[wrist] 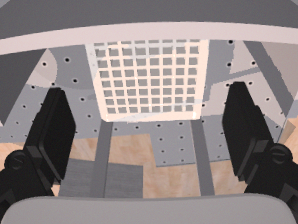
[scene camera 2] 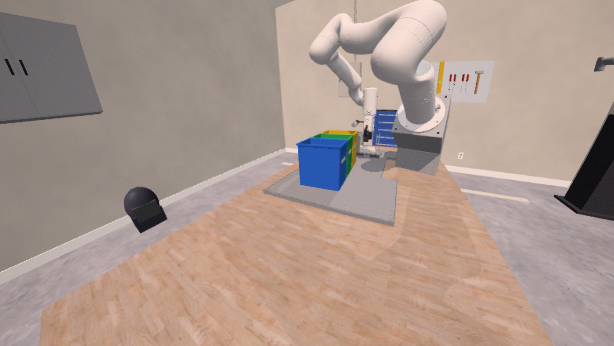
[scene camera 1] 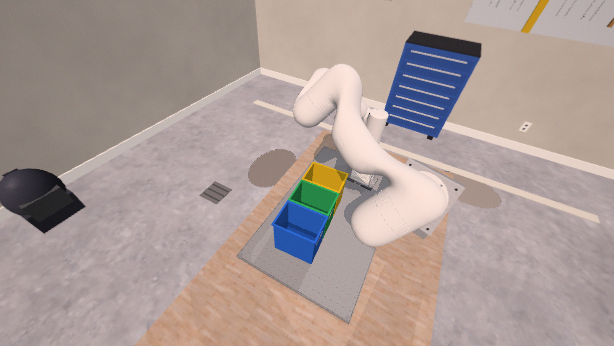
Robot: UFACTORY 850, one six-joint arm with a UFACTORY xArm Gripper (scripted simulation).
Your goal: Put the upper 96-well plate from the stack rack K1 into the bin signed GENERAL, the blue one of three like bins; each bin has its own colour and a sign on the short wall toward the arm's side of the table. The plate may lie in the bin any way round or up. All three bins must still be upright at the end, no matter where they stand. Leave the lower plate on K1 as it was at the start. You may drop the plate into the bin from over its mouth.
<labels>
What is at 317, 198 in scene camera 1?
A green bin.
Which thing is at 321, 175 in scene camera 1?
A yellow bin.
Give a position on a blue bin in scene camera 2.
323, 166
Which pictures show the blue bin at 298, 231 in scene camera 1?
Scene camera 2 and scene camera 1 only.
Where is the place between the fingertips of my gripper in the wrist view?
147, 104
</labels>
